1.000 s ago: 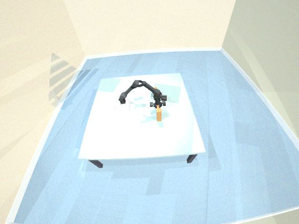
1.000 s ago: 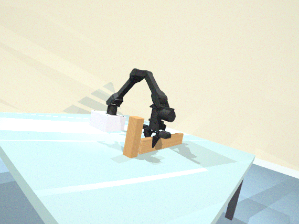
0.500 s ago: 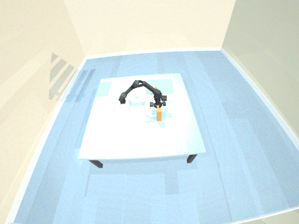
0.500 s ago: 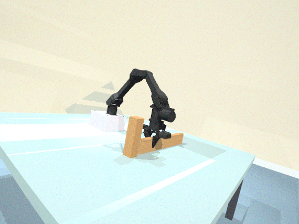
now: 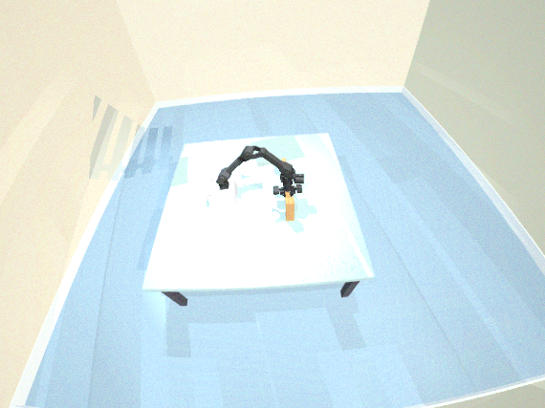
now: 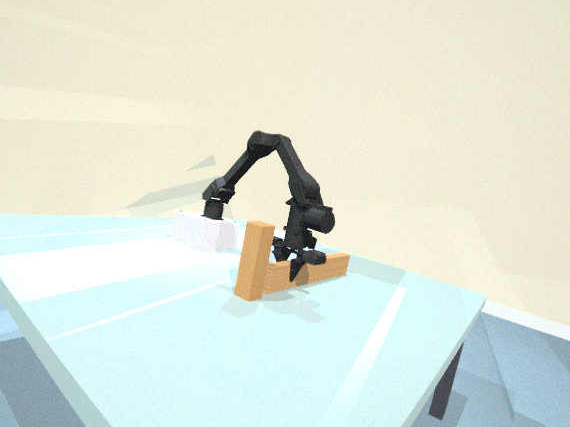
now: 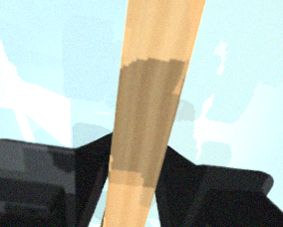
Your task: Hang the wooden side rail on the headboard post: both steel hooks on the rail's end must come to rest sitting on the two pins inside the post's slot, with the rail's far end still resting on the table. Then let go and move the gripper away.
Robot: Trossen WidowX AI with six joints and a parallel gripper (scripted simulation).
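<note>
Now: the wooden headboard post 15 cm to the right of my gripper tip, 6 cm above it and 1 cm behind it.
</note>
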